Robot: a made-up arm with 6 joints.
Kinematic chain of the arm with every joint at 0, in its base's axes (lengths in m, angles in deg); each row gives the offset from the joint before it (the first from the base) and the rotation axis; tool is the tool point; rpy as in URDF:
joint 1: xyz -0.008 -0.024 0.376 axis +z
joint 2: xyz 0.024 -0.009 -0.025 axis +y
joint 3: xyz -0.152 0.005 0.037 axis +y
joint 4: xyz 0.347 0.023 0.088 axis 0.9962 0 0.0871
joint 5: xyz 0.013 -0.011 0 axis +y
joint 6: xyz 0.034 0.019 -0.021 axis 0.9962 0 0.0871
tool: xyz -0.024 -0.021 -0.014 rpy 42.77 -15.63 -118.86
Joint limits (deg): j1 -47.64..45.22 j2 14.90..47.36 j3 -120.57..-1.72 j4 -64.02..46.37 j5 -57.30..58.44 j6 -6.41..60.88
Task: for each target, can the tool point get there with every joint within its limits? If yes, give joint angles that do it. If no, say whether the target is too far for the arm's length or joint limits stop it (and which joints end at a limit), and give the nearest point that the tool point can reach.
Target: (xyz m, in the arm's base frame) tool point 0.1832 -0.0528 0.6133
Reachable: yes | joints -15.08 21.43 -44.21 -1.60 38.20 51.36
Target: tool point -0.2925 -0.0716 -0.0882
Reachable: no: joint limits stop it (at a limit: joint 1, joint 2, joint 3, joint 6) | nearest point 0.1454 -0.1952 0.2621 | short by 0.574 m
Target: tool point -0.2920 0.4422 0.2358
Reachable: no: joint limits stop it (at a limit: joint 1, joint 2, joint 3, joint 4, joint 6) | nearest point 0.1185 0.1890 0.2759 | short by 0.484 m
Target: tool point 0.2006 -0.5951 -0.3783
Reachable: no: too far | nearest point 0.1838 -0.2307 0.2497 | short by 0.726 m
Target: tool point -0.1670 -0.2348 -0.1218
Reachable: no: joint limits stop it (at a limit: joint 1, joint 2, joint 3, joint 6) | nearest point 0.1511 -0.2085 0.2547 | short by 0.494 m
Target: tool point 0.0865 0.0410 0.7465
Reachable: yes | joints 35.87 33.79 -79.79 -29.53 41.22 35.27
